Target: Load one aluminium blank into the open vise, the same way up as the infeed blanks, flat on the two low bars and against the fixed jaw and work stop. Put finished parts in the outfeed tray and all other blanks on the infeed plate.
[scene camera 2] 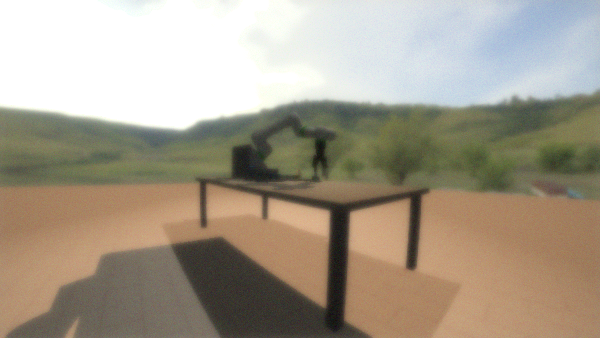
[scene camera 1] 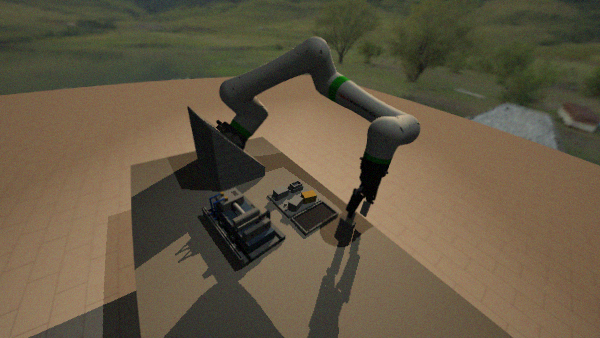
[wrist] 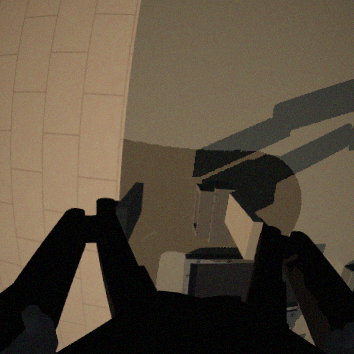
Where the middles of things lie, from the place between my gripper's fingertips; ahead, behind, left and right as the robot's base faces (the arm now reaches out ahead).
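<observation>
There is the dark outfeed tray (scene camera 1: pixel 317 215). I find it 9 cm to the right of my hand, 14 cm behind my hand and 3 cm below it.
</observation>
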